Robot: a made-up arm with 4 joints. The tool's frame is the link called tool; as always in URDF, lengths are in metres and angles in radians.
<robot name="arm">
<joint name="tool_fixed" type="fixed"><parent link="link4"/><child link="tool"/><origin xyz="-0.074 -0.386 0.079" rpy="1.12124 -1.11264 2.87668"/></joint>
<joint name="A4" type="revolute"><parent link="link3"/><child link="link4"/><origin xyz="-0.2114 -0.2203 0.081" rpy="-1.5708 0 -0.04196"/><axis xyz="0 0 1"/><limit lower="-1.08" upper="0.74" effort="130" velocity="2.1"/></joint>
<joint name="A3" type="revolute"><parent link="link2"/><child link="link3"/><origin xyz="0.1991 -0.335 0.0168" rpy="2.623 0.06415 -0.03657"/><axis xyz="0 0 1"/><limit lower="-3.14" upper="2.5" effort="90" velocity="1.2"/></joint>
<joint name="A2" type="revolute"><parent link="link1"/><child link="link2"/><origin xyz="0.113 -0.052 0.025" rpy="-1.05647 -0.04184 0.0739"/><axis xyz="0 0 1"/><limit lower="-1.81" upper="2.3" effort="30" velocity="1.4"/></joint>
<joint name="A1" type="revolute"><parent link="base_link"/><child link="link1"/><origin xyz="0.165 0.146 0.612" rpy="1.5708 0 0"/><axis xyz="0 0 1"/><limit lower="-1.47" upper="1.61" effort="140" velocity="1.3"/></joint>
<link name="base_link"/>
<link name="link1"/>
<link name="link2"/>
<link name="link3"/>
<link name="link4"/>
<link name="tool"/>
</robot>
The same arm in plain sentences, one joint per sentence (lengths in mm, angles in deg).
The arm has four revolute joints in a row. What follows holds with every joint at zero, and every direction is one of the base frame's.
Joint 1 sits 165.0 mm along +x and 146.0 mm along +y and 612.0 mm along +z from the base frame's origin and rotates about -y, from -84.22 to 92.25 deg.
Joint 2 sits 113.0 mm along +x and 25.0 mm along -y and 52.0 mm along -z from joint 1 and rotates about the direction (-0.084803, -0.491517, 0.866729), from -103.71 to 131.78 deg.
Joint 3 sits 197.0 mm along +x and 308.0 mm along -y and 136.0 mm along -z from joint 2 and rotates about -z, from -179.91 to 143.24 deg.
Joint 4 sits 202.0 mm along -x and 229.0 mm along +y and 81.0 mm along -z from joint 3 and rotates about -y, from -61.88 to 42.40 deg.
The tool frame, which is the frame that the pose is given for, sits 74.0 mm along -x and 79.0 mm along -y and 386.0 mm along -z from joint 4; its axes are the base frame's turned by roll -39.43, pitch -6.65 and yaw -115.45 deg (as in URDF: about the fixed x, then y, then z).

